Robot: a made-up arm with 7 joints.
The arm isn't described. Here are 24 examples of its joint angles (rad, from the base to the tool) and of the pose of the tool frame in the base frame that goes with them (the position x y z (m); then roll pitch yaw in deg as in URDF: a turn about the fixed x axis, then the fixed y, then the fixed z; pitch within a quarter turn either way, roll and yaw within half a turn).
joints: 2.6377 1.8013 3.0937 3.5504 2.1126 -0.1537 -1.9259
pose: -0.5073 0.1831 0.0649 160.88 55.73 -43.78
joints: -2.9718 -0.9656 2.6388 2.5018 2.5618 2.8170 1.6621
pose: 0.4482 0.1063 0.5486 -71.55 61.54 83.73
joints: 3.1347 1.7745 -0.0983 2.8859 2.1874 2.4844 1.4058
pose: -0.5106 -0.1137 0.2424 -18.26 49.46 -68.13
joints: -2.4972 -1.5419 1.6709 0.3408 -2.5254 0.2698 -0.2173
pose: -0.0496 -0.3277 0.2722 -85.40 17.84 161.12
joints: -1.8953 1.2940 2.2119 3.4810 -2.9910 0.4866 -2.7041
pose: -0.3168 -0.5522 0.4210 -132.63 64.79 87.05
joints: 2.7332 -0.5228 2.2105 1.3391 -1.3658 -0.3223 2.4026
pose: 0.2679 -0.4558 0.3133 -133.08 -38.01 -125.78
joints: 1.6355 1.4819 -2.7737 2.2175 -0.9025 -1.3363 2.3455
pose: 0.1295 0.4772 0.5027 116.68 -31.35 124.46
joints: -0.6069 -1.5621 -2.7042 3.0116 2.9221 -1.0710 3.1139
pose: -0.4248 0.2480 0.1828 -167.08 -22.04 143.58
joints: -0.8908 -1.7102 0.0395 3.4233 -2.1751 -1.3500 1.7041
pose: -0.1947 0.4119 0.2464 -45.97 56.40 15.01
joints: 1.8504 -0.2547 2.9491 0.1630 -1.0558 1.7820 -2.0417
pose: -0.1174 -0.0860 0.1184 -70.60 -28.66 56.90
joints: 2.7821 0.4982 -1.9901 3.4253 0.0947 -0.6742 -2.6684
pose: -0.3764 -0.1153 0.7146 -64.61 -29.51 112.20
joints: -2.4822 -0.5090 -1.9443 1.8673 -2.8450 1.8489 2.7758
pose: 0.1113 0.4960 0.6895 -48.32 0.69 -104.69
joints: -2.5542 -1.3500 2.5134 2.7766 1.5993 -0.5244 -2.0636
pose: 0.5749 0.1632 0.4410 76.17 -29.29 93.10
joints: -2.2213 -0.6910 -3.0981 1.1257 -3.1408 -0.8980 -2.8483
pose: 0.1334 0.1987 0.1172 173.48 25.81 36.69
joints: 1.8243 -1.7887 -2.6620 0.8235 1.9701 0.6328 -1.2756
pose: 0.1576 0.2109 -0.0425 -159.27 69.98 -114.52
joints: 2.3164 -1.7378 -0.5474 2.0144 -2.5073 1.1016 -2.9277
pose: 0.5585 -0.2374 0.5850 164.38 70.14 148.36
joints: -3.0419 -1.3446 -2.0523 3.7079 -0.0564 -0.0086 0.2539
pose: 0.4589 -0.2424 0.5943 -64.18 -4.73 -118.89
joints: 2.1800 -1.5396 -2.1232 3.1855 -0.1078 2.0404 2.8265
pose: 0.3849 -0.4102 0.2843 124.73 1.59 154.78
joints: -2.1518 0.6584 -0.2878 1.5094 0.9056 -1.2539 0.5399
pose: -0.4107 -0.2585 0.4159 -65.55 -25.34 74.15
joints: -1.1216 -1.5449 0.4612 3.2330 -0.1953 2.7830 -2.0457
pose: -0.1837 0.4098 0.4261 59.56 39.59 13.30
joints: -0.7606 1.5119 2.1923 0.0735 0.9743 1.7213 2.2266
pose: -0.1519 0.1567 0.4581 57.87 50.00 -63.85
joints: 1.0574 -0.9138 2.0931 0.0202 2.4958 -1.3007 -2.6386
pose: -0.0047 0.1198 0.3288 51.29 32.49 101.26
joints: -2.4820 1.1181 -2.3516 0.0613 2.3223 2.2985 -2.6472
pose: -0.0346 0.2900 0.3710 69.15 -44.97 -84.91
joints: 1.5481 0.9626 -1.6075 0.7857 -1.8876 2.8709 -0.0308
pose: 0.3012 0.0031 0.4915 15.74 -50.48 -58.34
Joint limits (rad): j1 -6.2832..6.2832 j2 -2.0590..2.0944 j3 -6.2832..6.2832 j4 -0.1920..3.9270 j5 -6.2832..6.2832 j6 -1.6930..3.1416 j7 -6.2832..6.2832
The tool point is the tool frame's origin. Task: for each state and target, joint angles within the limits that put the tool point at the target. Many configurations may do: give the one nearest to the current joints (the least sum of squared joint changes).
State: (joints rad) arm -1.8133 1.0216 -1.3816 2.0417 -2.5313 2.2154 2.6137
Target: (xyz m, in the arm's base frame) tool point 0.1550 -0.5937 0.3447
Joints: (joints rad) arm -1.0656 1.5636 -1.2501 2.3918 -2.7652 2.0734 2.6137
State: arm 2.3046 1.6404 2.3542 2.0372 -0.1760 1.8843 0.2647
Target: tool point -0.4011 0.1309 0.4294
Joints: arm 2.0171 1.9751 2.2304 1.9062 -0.1957 2.4070 0.2647
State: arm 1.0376 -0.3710 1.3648 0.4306 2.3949 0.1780 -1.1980
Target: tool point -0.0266 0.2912 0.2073
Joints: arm 0.9663 -0.5444 1.2498 0.3507 2.3852 0.0182 -1.1980
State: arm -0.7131 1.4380 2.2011 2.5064 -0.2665 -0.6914 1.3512
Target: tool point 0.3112 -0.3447 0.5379
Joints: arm -0.7311 1.1997 2.1785 2.7543 -0.3700 -1.4352 1.3512
